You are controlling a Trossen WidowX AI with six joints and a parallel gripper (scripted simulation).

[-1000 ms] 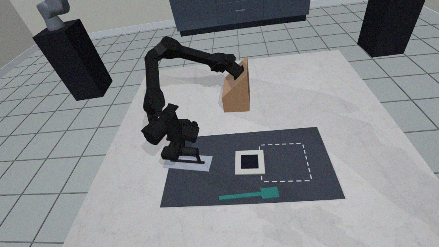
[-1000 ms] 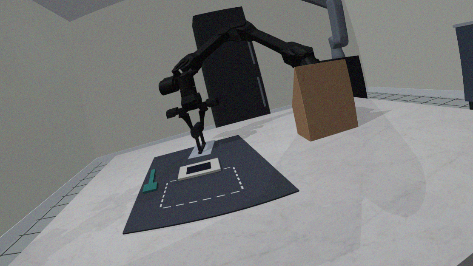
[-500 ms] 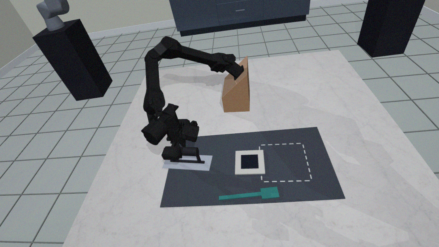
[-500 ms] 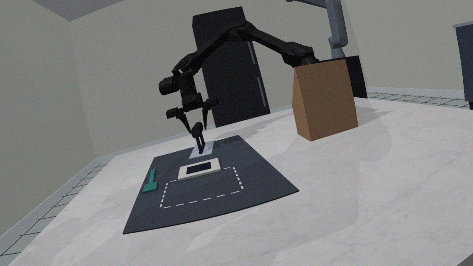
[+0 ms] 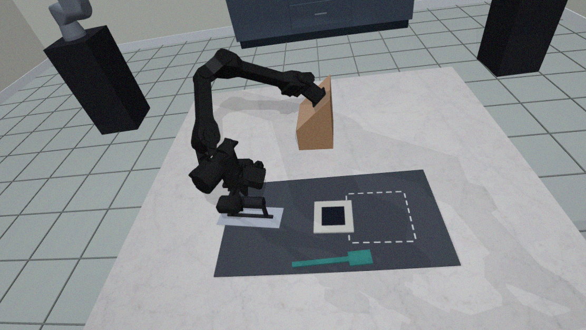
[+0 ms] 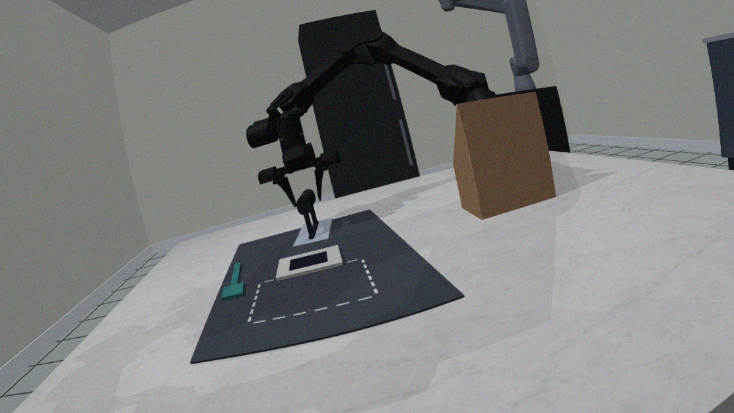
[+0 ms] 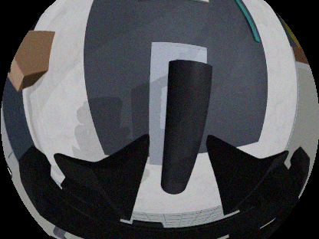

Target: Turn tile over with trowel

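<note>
Now: the trowel 30 mm to the left of my gripper tip, 30 mm below it and 10 mm ahead of it. Round my gripper tip: dark mat: 250 mm to the left, 80 mm below, 40 mm ahead; tile: 260 mm to the left, 60 mm below, 40 mm ahead; teal flat tool: 260 mm to the left, 180 mm ahead, 60 mm below.
</note>
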